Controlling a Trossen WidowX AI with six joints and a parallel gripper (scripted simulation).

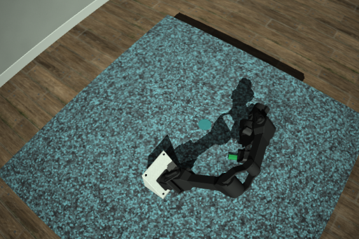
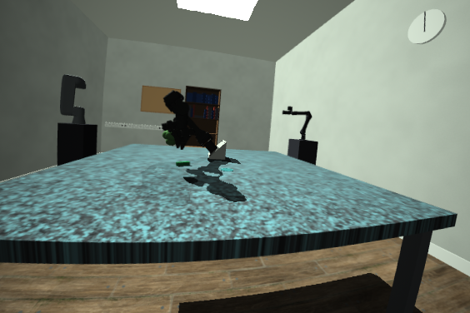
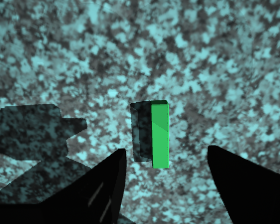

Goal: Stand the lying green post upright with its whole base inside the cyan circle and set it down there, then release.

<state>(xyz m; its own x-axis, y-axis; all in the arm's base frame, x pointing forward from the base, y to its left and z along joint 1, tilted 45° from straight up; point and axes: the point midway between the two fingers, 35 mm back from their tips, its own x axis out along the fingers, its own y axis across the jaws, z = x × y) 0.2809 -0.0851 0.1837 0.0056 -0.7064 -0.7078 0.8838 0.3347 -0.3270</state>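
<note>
Now: hand 11 cm above the green post, 2 cm to the right of it and 1 cm past it. Round my hand: cyan circle 23 cm to the left, 11 cm below, 5 cm ahead.
</note>
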